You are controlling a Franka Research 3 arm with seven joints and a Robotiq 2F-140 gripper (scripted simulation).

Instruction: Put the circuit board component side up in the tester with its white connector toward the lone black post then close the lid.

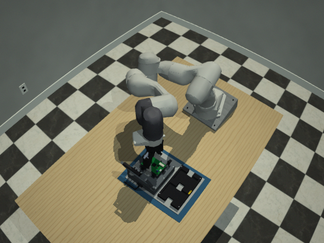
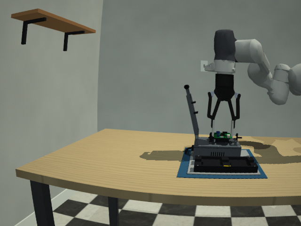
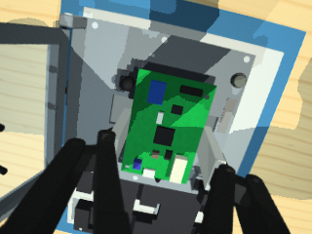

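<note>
My gripper is now 20 mm above the green circuit board. Also, from my hand: black post 50 mm behind, 60 mm to the left, 20 mm below; lid 130 mm ahead, 10 mm to the right, 70 mm above.
</note>
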